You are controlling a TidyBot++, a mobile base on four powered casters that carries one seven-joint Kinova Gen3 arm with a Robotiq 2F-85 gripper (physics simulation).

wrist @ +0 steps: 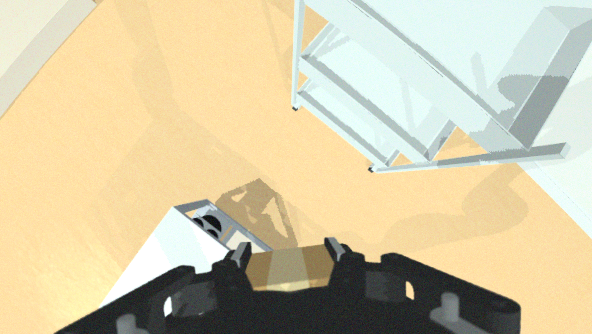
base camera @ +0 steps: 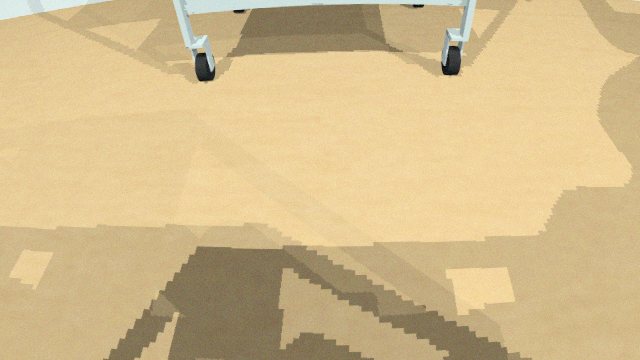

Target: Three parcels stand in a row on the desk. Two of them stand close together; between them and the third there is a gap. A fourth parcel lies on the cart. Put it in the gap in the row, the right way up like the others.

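Frame: origin at the arm's base, x right, y ahead, z up, level; millimetres.
Seen in the pictures: gripper, fingertip midpoint: (wrist: 288, 254).
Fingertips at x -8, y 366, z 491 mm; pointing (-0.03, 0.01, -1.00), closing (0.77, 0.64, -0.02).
A point is followed by its place in that frame.
My gripper (wrist: 288, 254) @[y 366, x -8, z 491 mm] is shut on a brown parcel (wrist: 255, 272) @[y 357, x -22, z 526 mm] with a paler tape band down its middle, at the bottom of the wrist view. The fingers press on its two sides, and its lower part is hidden by the gripper. The pale blue-white cart (wrist: 410, 55) @[y 661, x -5, z 323 mm] stands at the upper right of the wrist view, apart from the parcel. The cart's legs and casters (base camera: 205, 66) @[y 661, x -194, z -359 mm] show at the top of the base camera view. The row of three parcels on the desk does not show in either view.
Part of the white mobile base (wrist: 165, 245) @[y 54, x -199, z -14 mm] shows at the lower left of the wrist view. A pale flat surface with a grey edge (wrist: 45, 55) @[y 168, x -1320, z -375 mm] is at the upper left; I cannot tell what it is. Wooden floor (base camera: 320, 150) @[y 482, x -5, z -396 mm] lies between the base and the cart.
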